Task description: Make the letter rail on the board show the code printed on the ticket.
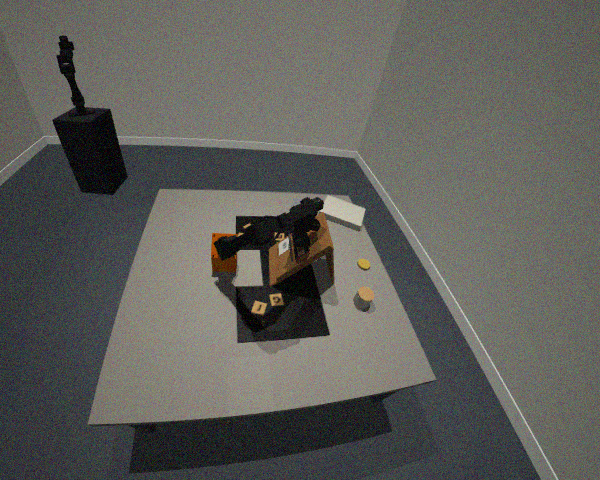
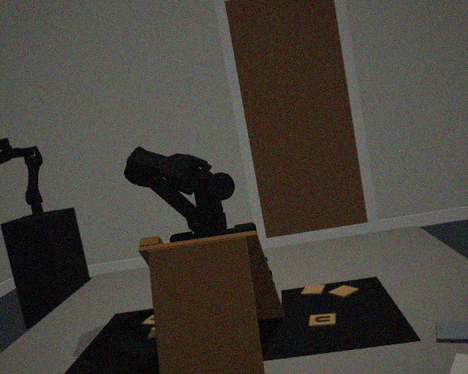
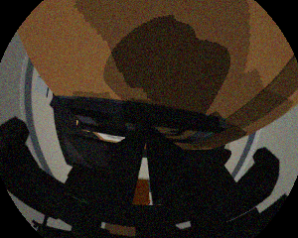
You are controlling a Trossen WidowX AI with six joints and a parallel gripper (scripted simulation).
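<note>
Right now the white ticket is 80 mm below my gripper tip, 60 mm behind it and 50 mm to the left of it. Also, from my gripper tip: yellow disc: 380 mm ahead, 160 mm below, 50 mm to the left; then black mat: 170 mm below, 130 mm behind, 20 mm to the right; then grey-blue card: 500 mm to the left, 160 mm below, 30 mm ahead.
</note>
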